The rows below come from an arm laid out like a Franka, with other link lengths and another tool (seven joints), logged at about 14 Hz.
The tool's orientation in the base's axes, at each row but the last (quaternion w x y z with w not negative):
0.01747, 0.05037, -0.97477, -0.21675
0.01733, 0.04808, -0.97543, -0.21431
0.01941, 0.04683, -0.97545, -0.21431
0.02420, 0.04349, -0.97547, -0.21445
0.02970, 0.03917, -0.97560, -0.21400
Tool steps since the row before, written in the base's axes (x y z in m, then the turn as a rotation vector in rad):
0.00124, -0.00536, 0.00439, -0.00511, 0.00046, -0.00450
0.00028, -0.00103, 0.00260, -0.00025, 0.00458, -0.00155
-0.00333, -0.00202, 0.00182, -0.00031, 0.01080, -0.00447
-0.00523, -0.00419, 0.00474, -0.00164, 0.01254, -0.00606
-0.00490, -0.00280, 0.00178, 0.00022, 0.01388, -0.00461
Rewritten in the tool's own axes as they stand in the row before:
-0.00061, -0.00308, -0.00630, 0.00498, -0.00103, 0.00455
-0.00014, 0.00014, -0.00280, -0.00024, 0.00351, 0.00333
0.00355, -0.00078, -0.00230, -0.00085, 0.00791, 0.00857
0.00574, -0.00141, -0.00570, 0.00026, 0.00891, 0.01082
0.00520, -0.00148, -0.00241, -0.00165, 0.01062, 0.00993

